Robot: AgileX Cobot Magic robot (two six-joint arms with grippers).
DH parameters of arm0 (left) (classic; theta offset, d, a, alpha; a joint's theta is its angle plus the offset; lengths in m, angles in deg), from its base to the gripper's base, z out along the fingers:
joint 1: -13.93 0.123 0 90
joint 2: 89.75 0 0.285 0
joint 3: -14.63 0 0.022 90
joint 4: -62.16 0.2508 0 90
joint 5: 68.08 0 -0.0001 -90
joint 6: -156.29 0.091 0 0
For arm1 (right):
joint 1: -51.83 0.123 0 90
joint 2: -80.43 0 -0.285 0
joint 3: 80.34 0 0.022 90
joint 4: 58.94 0.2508 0 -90
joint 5: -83.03 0 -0.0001 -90
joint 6: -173.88 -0.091 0 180
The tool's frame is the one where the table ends.
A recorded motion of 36 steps. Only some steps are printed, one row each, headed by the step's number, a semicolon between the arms.
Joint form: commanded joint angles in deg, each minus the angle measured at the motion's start. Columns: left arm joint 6, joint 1, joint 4, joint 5, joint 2, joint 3; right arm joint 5, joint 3, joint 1, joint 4, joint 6, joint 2.
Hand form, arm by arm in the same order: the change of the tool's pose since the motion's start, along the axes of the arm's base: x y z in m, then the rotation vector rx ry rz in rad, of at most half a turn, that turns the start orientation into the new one. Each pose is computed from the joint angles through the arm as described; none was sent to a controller.
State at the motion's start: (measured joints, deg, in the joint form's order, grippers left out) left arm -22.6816 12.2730 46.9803 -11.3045 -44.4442 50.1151; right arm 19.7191 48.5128 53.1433 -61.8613 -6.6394 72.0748
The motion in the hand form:
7: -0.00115 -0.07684 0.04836 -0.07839 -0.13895 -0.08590; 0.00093 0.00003 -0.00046 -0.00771 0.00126 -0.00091
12: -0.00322 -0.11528 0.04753 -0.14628 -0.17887 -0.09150; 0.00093 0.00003 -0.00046 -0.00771 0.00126 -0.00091
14: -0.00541 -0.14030 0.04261 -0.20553 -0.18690 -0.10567; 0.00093 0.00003 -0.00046 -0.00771 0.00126 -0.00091
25: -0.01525 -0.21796 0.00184 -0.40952 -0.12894 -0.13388; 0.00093 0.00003 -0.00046 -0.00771 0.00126 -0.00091
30: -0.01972 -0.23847 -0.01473 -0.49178 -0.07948 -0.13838; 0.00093 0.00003 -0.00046 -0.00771 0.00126 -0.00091
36: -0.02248 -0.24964 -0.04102 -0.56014 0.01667 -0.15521; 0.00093 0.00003 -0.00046 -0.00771 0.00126 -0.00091
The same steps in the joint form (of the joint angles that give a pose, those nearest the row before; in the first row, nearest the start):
7: -4.01 -8.65 -1.72 -0.63 0.69 8.02; 0.29 -0.17 -0.34 0.00 0.52 -0.17
12: -7.05 -12.89 -3.38 -5.04 -0.06 8.25; 0.29 -0.17 -0.34 0.00 0.52 -0.17
14: -7.74 -15.41 -6.07 -7.56 -1.03 8.31; 0.29 -0.17 -0.34 0.00 0.52 -0.17
25: -7.68 -22.80 -18.28 -14.78 -6.88 8.31; 0.29 -0.17 -0.34 0.00 0.52 -0.17
30: -5.90 -24.46 -24.92 -15.81 -9.17 8.31; 0.29 -0.17 -0.34 0.00 0.52 -0.17
36: -2.52 -24.87 -32.37 -13.69 -12.38 8.31; 0.29 -0.17 -0.34 0.00 0.52 -0.17

